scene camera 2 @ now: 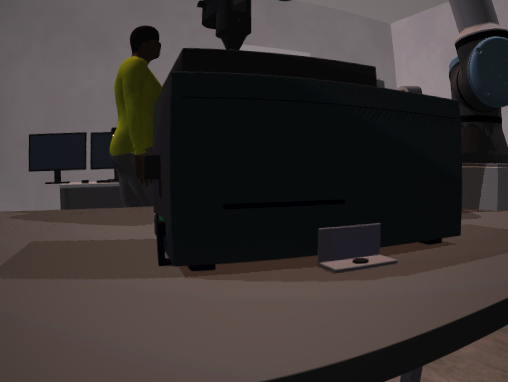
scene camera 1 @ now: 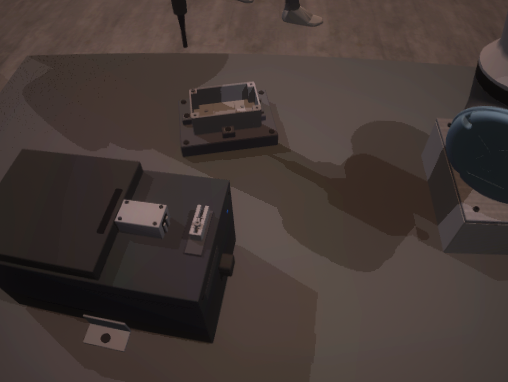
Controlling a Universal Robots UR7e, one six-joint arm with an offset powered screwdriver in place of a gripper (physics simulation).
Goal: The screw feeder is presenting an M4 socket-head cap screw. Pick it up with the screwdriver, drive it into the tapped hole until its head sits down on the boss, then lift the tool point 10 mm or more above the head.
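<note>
My screwdriver (scene camera 1: 184,37) (scene camera 2: 233,41) points down, its thin dark bit high above and behind the open-topped grey housing (scene camera 1: 227,123) in scene camera 1. Its tip is hidden behind the feeder in scene camera 2. The frames do not show clearly whether a screw is on the bit. The housing sits on a dark base plate (scene camera 1: 230,144). Its corner bosses have dark holes or heads, too small to tell apart. The screw feeder (scene camera 1: 65,210) (scene camera 2: 310,160) is a large dark box. Its pale slotted nest (scene camera 1: 200,221) shows a small detail that I cannot identify as a screw.
A pale block (scene camera 1: 142,217) sits on the feeder beside the nest. A bent bracket (scene camera 1: 106,337) (scene camera 2: 349,245) lies by the feeder. The arm's blue-capped joint (scene camera 1: 482,150) (scene camera 2: 492,71) is at the right, by the pedestal (scene camera 1: 480,237). A person in yellow (scene camera 2: 131,95) stands behind the table.
</note>
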